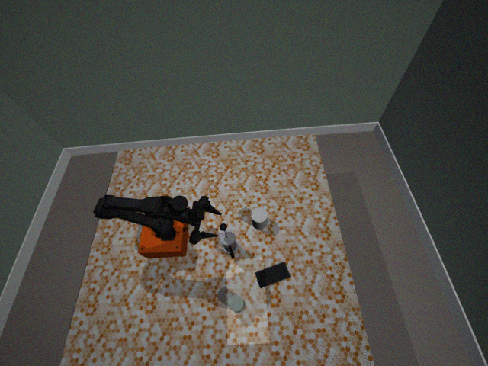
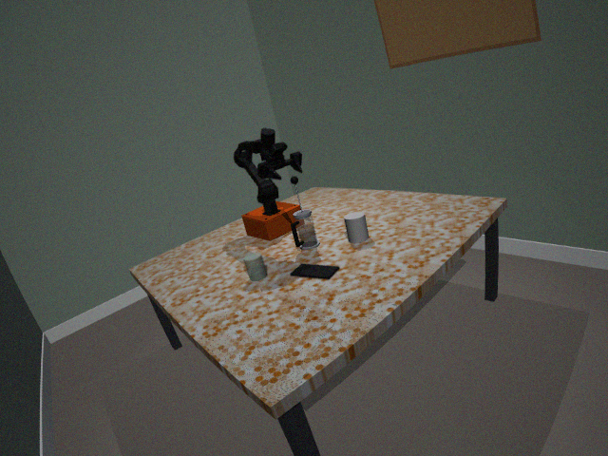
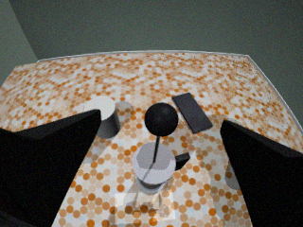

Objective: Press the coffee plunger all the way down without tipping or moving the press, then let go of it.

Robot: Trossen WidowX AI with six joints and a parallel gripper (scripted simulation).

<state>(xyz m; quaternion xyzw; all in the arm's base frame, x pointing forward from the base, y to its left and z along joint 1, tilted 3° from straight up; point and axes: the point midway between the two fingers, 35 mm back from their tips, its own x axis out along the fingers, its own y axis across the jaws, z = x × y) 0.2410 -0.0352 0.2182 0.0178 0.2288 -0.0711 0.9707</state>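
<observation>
The coffee press lies 2 cm ahead of my gripper tip, 2 cm to the right of it and 15 cm below it.
</observation>
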